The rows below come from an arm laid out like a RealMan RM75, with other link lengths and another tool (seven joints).
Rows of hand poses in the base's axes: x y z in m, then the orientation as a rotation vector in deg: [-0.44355, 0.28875, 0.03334, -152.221, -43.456, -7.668]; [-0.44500, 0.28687, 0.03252, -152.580, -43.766, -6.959]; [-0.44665, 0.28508, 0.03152, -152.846, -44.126, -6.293]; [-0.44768, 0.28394, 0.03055, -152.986, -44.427, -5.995]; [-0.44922, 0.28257, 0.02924, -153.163, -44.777, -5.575]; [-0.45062, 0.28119, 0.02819, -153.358, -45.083, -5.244]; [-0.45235, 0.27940, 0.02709, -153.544, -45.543, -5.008]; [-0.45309, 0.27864, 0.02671, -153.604, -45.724, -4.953]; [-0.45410, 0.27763, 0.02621, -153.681, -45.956, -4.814]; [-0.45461, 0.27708, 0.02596, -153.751, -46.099, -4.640]
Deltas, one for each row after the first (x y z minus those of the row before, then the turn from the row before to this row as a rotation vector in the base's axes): [-0.00145, -0.00188, -0.00082, -0.524, 0.351, 0.216]; [-0.00165, -0.00179, -0.00100, -0.447, 0.328, 0.264]; [-0.00103, -0.00114, -0.00097, -0.257, 0.115, 0.205]; [-0.00154, -0.00137, -0.00131, -0.325, 0.179, 0.244]; [-0.00140, -0.00138, -0.00105, -0.316, 0.123, 0.199]; [-0.00173, -0.00179, -0.00110, -0.333, 0.030, 0.290]; [-0.00074, -0.00076, -0.00038, -0.112, -0.011, 0.112]; [-0.00101, -0.00101, -0.00050, -0.156, 0.032, 0.152]; [-0.00051, -0.00055, -0.00025, -0.133, 0.074, 0.099]
